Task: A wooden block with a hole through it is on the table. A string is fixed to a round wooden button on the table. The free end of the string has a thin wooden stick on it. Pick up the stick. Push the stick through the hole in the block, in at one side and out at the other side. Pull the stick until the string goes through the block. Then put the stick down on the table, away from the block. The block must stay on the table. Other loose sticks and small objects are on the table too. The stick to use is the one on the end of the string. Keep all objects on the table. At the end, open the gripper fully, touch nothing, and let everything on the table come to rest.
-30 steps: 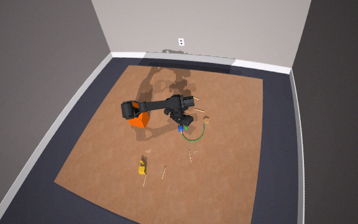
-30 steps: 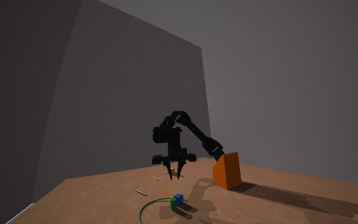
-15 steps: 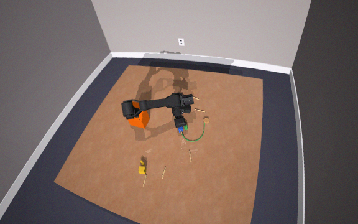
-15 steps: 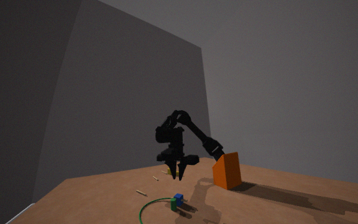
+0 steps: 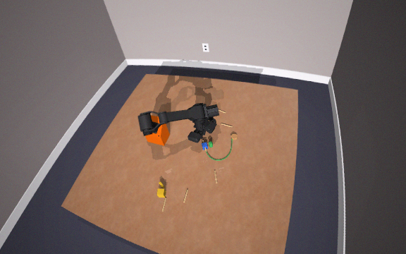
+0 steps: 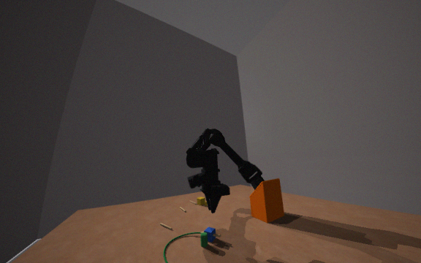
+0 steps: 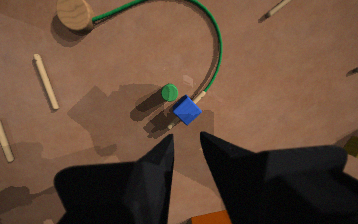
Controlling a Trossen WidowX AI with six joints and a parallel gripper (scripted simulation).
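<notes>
Right now the blue block is 8 cm below my gripper tip, 1 cm to the right of it and 1 cm ahead of it. Round my gripper tip: round wooden button (15 cm ahead, 11 cm to the left, 8 cm below); green cylinder (7 cm below, 4 cm ahead, 1 cm to the left); thin stick (8 cm below, 2 cm to the right, 1 cm ahead).
</notes>
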